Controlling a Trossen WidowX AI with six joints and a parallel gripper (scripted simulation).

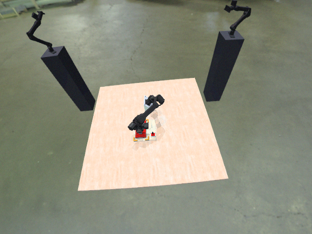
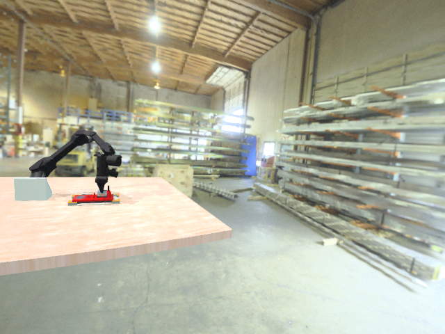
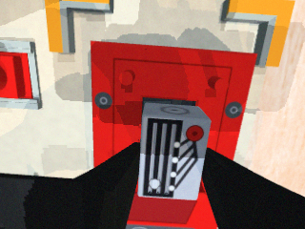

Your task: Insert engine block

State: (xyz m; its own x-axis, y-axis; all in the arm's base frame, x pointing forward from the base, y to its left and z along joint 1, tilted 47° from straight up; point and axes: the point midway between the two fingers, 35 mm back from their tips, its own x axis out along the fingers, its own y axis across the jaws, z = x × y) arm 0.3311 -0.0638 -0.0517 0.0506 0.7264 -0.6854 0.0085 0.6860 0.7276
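Now: gripper tip 30 mm past the plate, 30 mm to the right of it and 40 mm above it. The rest, counted from my gripper tip: grey engine block (10 mm below).
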